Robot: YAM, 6 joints.
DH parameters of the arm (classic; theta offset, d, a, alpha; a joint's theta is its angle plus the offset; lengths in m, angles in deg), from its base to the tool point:
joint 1: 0 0.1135 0.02 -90
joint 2: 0 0 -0.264 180
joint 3: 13.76 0 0.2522 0
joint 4: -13.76 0 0.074 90
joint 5: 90 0 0 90
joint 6: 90 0.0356 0 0
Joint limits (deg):
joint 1: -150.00..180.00
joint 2: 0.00..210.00
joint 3: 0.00..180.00
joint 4: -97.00..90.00
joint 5: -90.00..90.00
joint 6: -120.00..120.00
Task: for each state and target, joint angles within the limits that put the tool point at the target. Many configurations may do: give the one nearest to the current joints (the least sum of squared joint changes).
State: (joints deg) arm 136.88 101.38 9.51 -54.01 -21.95 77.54
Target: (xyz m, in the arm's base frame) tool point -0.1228 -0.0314 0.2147
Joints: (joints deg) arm 180.00 58.42 37.06 -74.27 -61.89 77.54
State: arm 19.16 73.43 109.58 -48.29 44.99 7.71
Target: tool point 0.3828 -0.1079 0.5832
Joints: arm -13.10 115.23 148.97 -8.26 30.98 7.71
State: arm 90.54 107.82 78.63 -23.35 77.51 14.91
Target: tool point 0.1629 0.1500 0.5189
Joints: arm 51.78 71.97 95.38 -21.99 81.24 14.91
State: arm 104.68 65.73 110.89 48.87 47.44 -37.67
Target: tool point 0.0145 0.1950 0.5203
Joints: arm 94.21 63.57 71.83 44.73 53.97 -37.67
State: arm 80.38 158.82 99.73 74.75 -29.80 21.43
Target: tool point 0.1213 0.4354 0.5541
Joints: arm 73.29 130.00 151.54 37.14 -14.73 21.43
